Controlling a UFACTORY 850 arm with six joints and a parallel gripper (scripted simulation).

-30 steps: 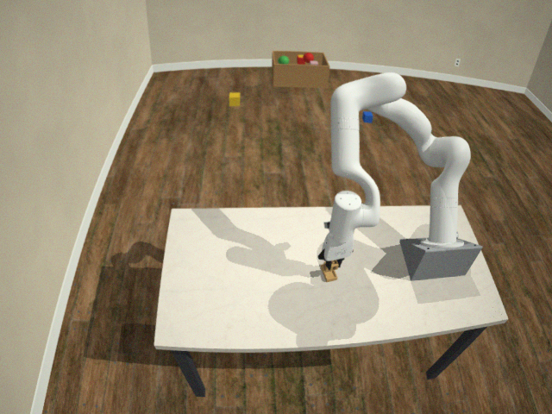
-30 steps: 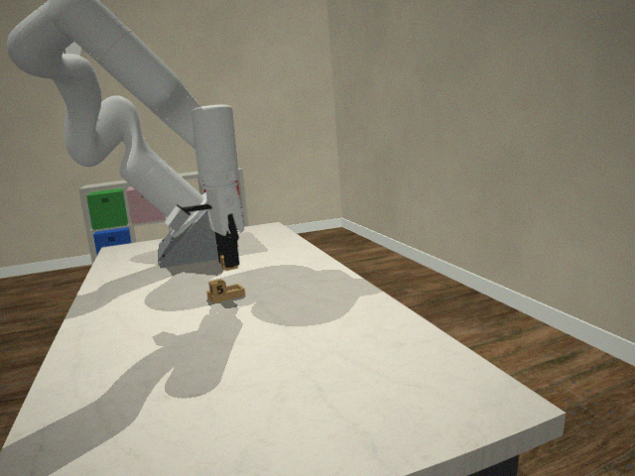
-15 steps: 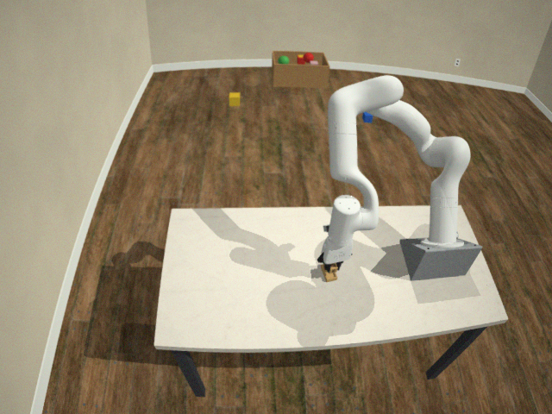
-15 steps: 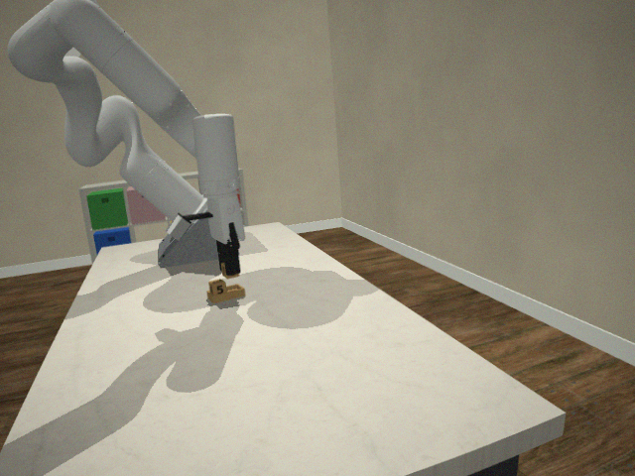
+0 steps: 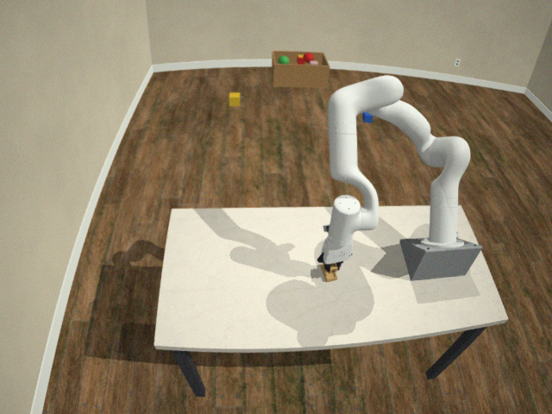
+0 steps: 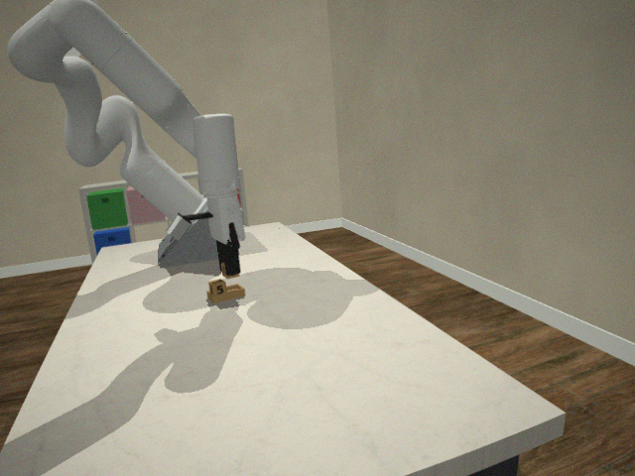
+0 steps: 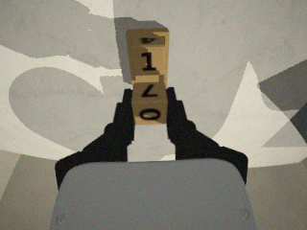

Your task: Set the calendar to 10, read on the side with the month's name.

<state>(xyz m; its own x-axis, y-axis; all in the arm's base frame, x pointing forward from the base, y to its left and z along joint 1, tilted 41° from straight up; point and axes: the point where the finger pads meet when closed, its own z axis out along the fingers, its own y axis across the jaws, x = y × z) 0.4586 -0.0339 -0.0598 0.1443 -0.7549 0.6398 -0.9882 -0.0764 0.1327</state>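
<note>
The cube lies 1 cm below my hand. Also, from my hand: wooden tray: 2 cm to the right, 6 cm below.
</note>
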